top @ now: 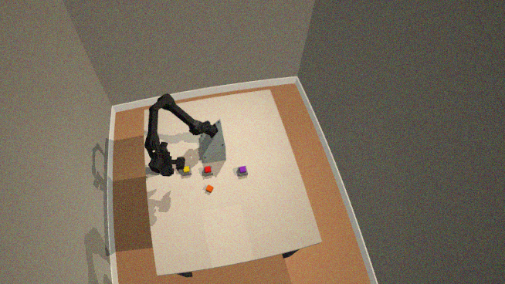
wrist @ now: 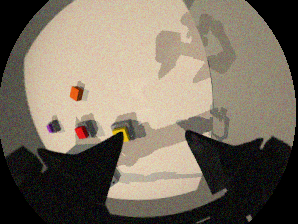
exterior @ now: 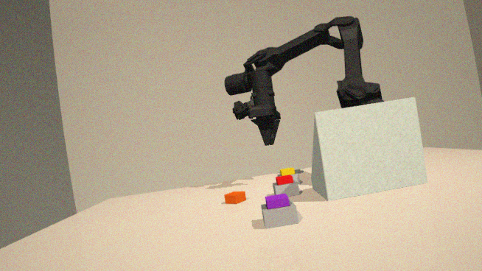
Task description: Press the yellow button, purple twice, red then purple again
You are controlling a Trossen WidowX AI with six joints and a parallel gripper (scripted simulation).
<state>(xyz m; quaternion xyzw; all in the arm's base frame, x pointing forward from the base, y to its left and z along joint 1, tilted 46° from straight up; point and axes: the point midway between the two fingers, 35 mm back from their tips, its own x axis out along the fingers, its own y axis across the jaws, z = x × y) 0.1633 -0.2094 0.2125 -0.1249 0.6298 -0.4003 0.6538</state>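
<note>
Right now my gripper tip is 2 cm past the yellow button, 8 cm to the right of it and 7 cm above it. The rest, counted from my gripper tip: purple button 9 cm ahead, 39 cm to the left, 7 cm below; orange block 13 cm ahead, 18 cm to the left, 9 cm below; red button 3 cm ahead, 20 cm to the left, 7 cm below.
</note>
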